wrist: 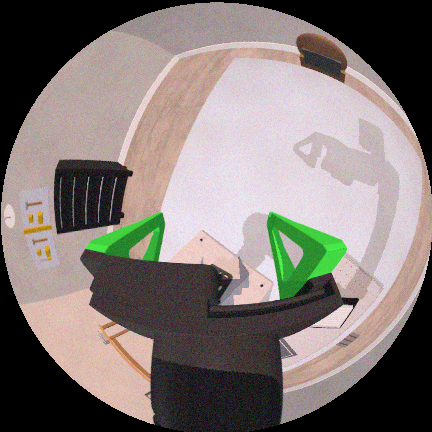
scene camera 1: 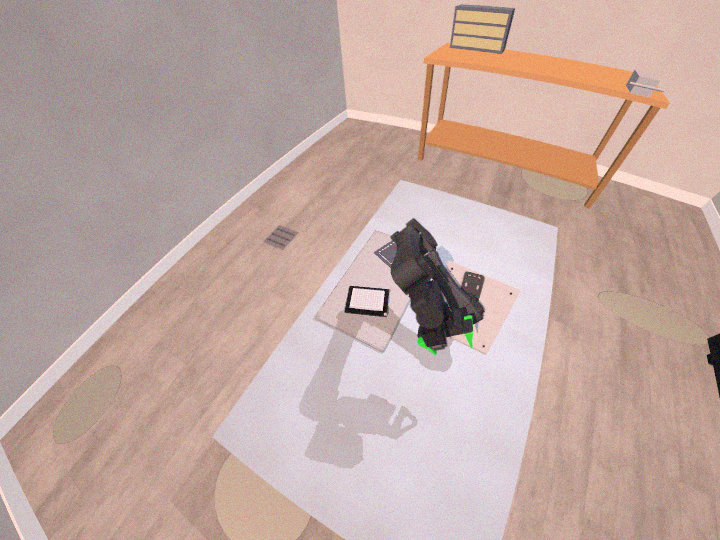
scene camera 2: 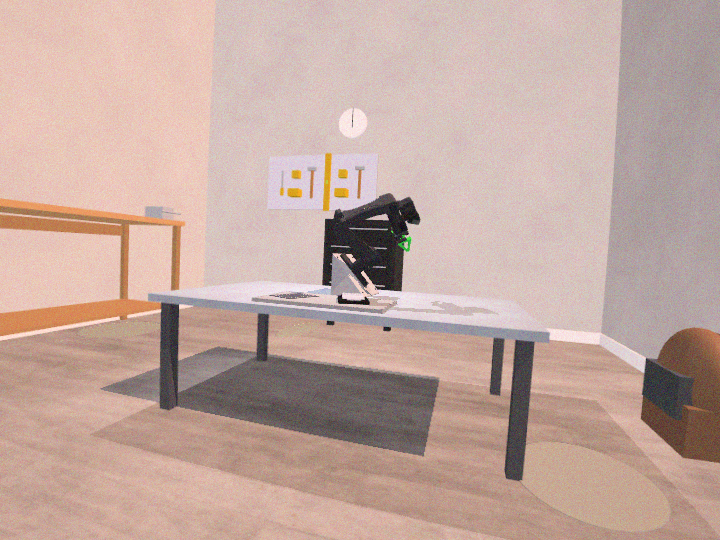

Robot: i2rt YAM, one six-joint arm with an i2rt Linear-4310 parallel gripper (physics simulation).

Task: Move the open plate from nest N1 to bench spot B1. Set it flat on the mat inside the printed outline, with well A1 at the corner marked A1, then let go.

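Where they show: gripper, between the fingertips: [wrist: 215,217] [scene camera 1: 453,350] [scene camera 2: 405,246]; arm's base, origin of its link: [scene camera 1: 467,300] [scene camera 2: 353,270].
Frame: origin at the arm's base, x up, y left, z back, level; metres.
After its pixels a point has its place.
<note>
The open plate [scene camera 1: 367,299] {x -0.088, y 0.091, z -0.350 m} [scene camera 2: 353,297] {x -0.085, y 0.106, z -0.412 m} [wrist: 337,316] {x -0.085, y 0.100, z -0.375 m} is white and gridded and sits in a black nest on the pale raised board [scene camera 1: 372,335] {x -0.108, y 0.212, z -0.274 m} [scene camera 2: 380,307] {x -0.108, y 0.222, z -0.458 m}. A dark mat [scene camera 1: 385,253] {x -0.107, y -0.168, z -0.382 m} [scene camera 2: 294,295] {x -0.107, y -0.173, z -0.331 m} [wrist: 287,348] {x -0.106, y -0.131, z -0.362 m} with a light dashed outline lies on the same board, farther back; the arm hides part of it in scene camera 1. The labels and corner marks are too small to read. My gripper [scene camera 1: 452,349] {x 0.131, y 0.254, z -0.014 m} [scene camera 2: 403,242] {x 0.131, y 0.254, z -0.014 m} [wrist: 215,217] {x 0.131, y 0.254, z -0.014 m}, with green fingers, is open and empty. It hangs high above the table, well away from the plate.
The arm's pinkish base plate [scene camera 1: 500,313] {x 0.004, y 0.009, z 0.117 m} [wrist: 200,250] {x -0.078, y 0.077, z 0.088 m} lies beside the raised board. The arm leans over the gap between them. A black drawer cabinet [scene camera 2: 395,279] [wrist: 87,197] stands beyond the table. An orange bench [scene camera 1: 540,66] [scene camera 2: 87,213] stands by the wall.
</note>
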